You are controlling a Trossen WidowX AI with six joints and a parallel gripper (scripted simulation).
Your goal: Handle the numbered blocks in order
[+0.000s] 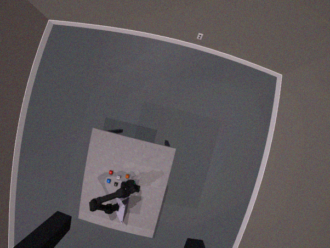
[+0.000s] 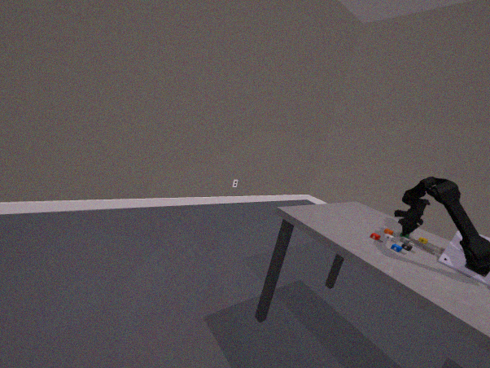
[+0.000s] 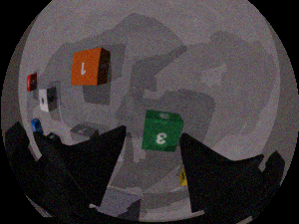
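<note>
The dark block is 170 mm to the left of my gripper tip and 70 mm behind it. The rest, counted from my gripper tip: yellow block 70 mm to the right, 60 mm behind; green block 10 mm to the right; orange block 70 mm to the left, 50 mm ahead.
</note>
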